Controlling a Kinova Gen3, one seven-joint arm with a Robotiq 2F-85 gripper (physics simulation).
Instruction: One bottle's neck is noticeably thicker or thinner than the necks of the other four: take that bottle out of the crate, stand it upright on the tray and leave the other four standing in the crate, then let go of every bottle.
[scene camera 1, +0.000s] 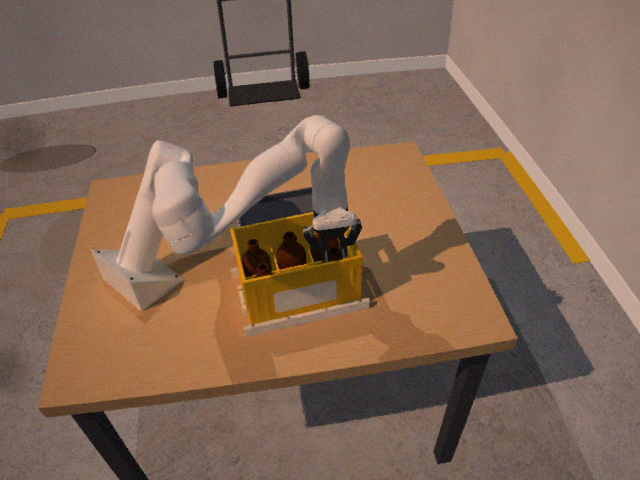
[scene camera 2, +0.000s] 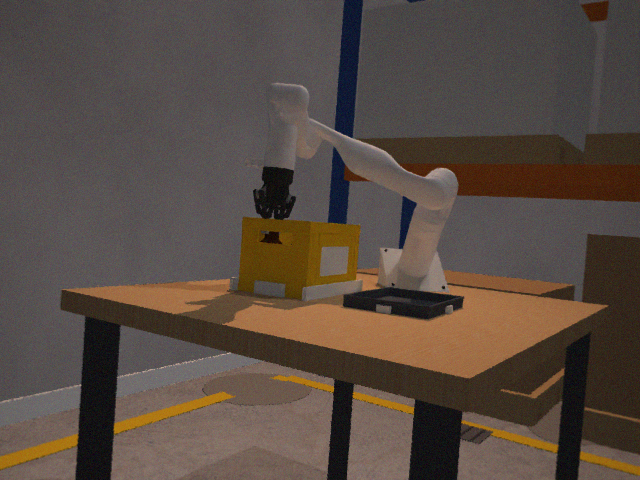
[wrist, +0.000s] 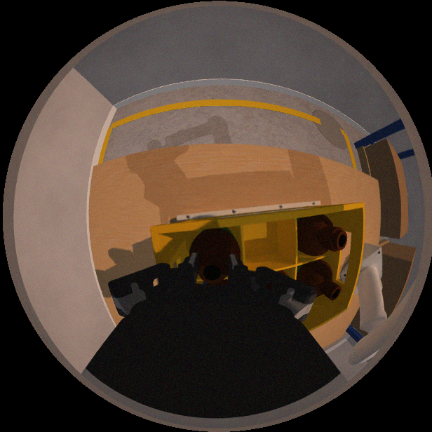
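Where they show: gripper, between the fingertips: (scene camera 1: 334, 258) (scene camera 2: 270, 234); arm's base, origin of its link: (scene camera 1: 134, 264) (scene camera 2: 413, 266).
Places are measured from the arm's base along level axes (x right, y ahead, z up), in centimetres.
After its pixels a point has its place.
The yellow crate (scene camera 1: 261, 302) @(x 19.7, y 33.5, z 3.6 cm) (scene camera 2: 273, 268) @(x 6.1, y 55.5, z 0.0 cm) (wrist: 358, 250) holds brown bottles. My gripper (scene camera 1: 336, 253) @(x 11.6, y 51.3, z 7.5 cm) (scene camera 2: 275, 215) (wrist: 212, 261) points down at its right end, shut on the neck of the front right bottle (wrist: 214, 244) (scene camera 2: 271, 237) @(x 10.1, y 52.5, z 6.9 cm), which stands in its compartment. The front left bottle (scene camera 1: 262, 268) @(x 15.3, y 34.5, z 10.1 cm) (wrist: 312, 235), back left bottle (scene camera 1: 256, 256) @(x 7.6, y 32.8, z 6.6 cm) (wrist: 316, 276) and back middle bottle (scene camera 1: 291, 253) @(x 7.0, y 41.2, z 6.0 cm) stand in the crate. The back right bottle is mostly hidden by my gripper. The front middle compartment is empty. The dark tray (scene camera 1: 286, 194) @(x -29.6, y 41.0, z -4.4 cm) (scene camera 2: 408, 311) @(x -27.3, y 51.0, z -5.3 cm) lies behind the crate, holding no visible bottle.
White strips (scene camera 1: 310, 315) @(x 18.9, y 44.5, z -3.6 cm) (scene camera 2: 330, 289) @(x -2.1, y 43.9, z -4.4 cm) run along the crate's foot on the wooden table (scene camera 1: 155, 356) @(x 25.3, y 7.1, z -6.2 cm) (scene camera 2: 310, 330) @(x -26.0, y 80.9, z -6.2 cm). The crate walls and dividers stand close around the bottles. My robot base (scene camera 1: 135, 281) @(x 9.7, y 2.7, z 3.6 cm) (scene camera 2: 413, 276) @(x -2.0, y 3.4, z -2.6 cm) is left of the crate in scene camera 1. A hand truck (scene camera 1: 263, 93) stands beyond the table.
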